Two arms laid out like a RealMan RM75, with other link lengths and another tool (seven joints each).
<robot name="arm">
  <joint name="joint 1" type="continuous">
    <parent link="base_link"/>
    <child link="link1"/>
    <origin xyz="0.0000 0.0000 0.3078"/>
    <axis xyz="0 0 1"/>
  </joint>
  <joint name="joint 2" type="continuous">
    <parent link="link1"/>
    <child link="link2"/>
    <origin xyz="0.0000 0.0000 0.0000"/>
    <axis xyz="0 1 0"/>
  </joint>
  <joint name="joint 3" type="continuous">
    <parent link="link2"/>
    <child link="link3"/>
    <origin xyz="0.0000 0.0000 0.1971"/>
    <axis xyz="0 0 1"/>
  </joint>
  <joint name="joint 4" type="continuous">
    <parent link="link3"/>
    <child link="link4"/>
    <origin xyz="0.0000 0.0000 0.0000"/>
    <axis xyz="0 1 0"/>
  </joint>
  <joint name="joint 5" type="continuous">
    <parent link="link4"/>
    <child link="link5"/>
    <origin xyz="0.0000 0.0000 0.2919"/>
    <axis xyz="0 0 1"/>
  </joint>
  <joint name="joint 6" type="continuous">
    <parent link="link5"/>
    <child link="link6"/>
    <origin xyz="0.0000 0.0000 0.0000"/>
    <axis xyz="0 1 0"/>
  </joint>
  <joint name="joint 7" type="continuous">
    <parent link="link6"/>
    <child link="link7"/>
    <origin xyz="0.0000 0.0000 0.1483"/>
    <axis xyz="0 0 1"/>
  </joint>
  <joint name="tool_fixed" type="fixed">
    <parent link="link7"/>
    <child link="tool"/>
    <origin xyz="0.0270 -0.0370 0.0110" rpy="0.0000 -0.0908 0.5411"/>
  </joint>
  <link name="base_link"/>
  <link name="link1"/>
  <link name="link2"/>
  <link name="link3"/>
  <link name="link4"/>
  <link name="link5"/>
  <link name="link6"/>
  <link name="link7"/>
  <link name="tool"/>
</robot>
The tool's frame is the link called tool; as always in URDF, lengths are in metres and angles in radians. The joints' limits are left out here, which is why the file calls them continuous.
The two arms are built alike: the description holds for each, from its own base.
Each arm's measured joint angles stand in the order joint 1, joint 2, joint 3, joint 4, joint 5, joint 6, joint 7.
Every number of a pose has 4 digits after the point.
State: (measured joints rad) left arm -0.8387 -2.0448 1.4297 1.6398 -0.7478 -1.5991 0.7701; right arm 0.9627 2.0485 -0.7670 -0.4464 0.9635 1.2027 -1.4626
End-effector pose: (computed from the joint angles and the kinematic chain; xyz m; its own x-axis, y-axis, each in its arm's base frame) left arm 0.1015 0.4128 0.1237 0.8173 -0.4327 -0.3804 -0.5329 -0.8188 -0.2135; right arm 0.1967 0.4883 0.0262 0.4663 -0.7683 -0.4384 -0.8540 -0.5203 0.0035
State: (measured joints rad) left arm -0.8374 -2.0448 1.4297 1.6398 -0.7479 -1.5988 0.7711; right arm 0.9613 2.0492 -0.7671 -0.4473 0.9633 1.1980 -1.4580
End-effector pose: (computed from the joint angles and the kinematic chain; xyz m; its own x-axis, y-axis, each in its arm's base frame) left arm 0.1010 0.4129 0.1237 0.8174 -0.4325 -0.3805 -0.5327 -0.8190 -0.2134; right arm 0.1975 0.4885 0.0263 0.4615 -0.7698 -0.4409 -0.8573 -0.5148 0.0016
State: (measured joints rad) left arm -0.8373 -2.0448 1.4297 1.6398 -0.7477 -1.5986 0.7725; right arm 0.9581 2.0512 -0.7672 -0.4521 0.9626 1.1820 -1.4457
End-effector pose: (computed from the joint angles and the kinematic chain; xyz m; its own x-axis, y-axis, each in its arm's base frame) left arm 0.1010 0.4129 0.1237 0.8167 -0.4335 -0.3809 -0.5338 -0.8183 -0.2132; right arm 0.1993 0.4900 0.0275 0.4497 -0.7709 -0.4510 -0.8655 -0.5009 -0.0069
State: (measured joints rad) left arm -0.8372 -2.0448 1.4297 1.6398 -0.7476 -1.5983 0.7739; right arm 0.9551 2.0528 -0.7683 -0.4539 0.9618 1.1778 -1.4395
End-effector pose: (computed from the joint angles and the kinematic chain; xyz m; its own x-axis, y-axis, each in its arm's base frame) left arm 0.1010 0.4129 0.1237 0.8160 -0.4345 -0.3812 -0.5349 -0.8176 -0.2131; right arm 0.2007 0.4896 0.0272 0.4435 -0.7737 -0.4524 -0.8696 -0.4937 -0.0081
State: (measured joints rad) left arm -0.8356 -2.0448 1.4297 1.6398 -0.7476 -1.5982 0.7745; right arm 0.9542 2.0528 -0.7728 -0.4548 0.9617 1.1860 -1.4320
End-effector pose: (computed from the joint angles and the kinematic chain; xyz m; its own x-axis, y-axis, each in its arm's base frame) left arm 0.1004 0.4131 0.1237 0.8164 -0.4337 -0.3813 -0.5341 -0.8181 -0.2130; right arm 0.2004 0.4880 0.0263 0.4405 -0.7796 -0.4451 -0.8710 -0.4912 -0.0016
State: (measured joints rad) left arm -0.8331 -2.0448 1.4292 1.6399 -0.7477 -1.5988 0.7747; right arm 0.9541 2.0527 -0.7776 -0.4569 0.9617 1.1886 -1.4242
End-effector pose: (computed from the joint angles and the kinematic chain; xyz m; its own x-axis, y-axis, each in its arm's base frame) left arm 0.0993 0.4133 0.1239 0.8175 -0.4316 -0.3812 -0.5320 -0.8196 -0.2129; right arm 0.1999 0.4875 0.0262 0.4383 -0.7830 -0.4413 -0.8725 -0.4885 0.0001
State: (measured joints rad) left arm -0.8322 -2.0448 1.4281 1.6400 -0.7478 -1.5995 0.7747; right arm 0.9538 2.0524 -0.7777 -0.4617 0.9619 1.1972 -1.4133
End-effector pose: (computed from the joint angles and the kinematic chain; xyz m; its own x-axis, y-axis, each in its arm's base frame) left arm 0.0988 0.4135 0.1242 0.8183 -0.4303 -0.3810 -0.5306 -0.8204 -0.2132; right arm 0.1988 0.4870 0.0269 0.4320 -0.7878 -0.4391 -0.8750 -0.4841 0.0076
